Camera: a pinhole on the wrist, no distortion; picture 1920 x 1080 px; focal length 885.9 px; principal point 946.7 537.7 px. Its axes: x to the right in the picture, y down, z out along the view. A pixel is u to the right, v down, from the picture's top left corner.
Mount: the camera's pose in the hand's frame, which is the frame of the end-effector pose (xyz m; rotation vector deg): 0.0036 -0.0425 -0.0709 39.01 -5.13 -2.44
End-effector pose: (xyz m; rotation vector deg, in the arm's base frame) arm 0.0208 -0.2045 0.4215 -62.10 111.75 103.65
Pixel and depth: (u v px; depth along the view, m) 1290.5 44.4 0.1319
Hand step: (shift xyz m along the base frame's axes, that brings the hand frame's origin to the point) 0.0997 -0.0139 -0.1617
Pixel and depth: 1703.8 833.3 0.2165
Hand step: -0.0686 0.0971 -0.2367
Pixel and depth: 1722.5 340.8 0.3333
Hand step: -0.0041 0.0822 -0.4419
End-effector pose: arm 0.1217 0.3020 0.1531 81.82 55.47 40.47
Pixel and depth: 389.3 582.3 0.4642
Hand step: 0.0471 -0.4433 -0.2800
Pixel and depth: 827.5 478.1 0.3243
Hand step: 0.0698 -0.1559 -0.2645
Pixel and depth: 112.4 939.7 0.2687
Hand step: 0.0287 -0.3390 -0.0844
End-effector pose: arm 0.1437 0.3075 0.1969 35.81 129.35 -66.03
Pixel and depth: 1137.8 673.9 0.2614
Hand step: -0.0967 -0.2228 0.0033
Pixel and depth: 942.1 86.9 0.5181
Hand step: -0.2697 -0.4476 0.2883
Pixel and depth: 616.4 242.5 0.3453
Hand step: -0.0589 -0.3013 0.2437
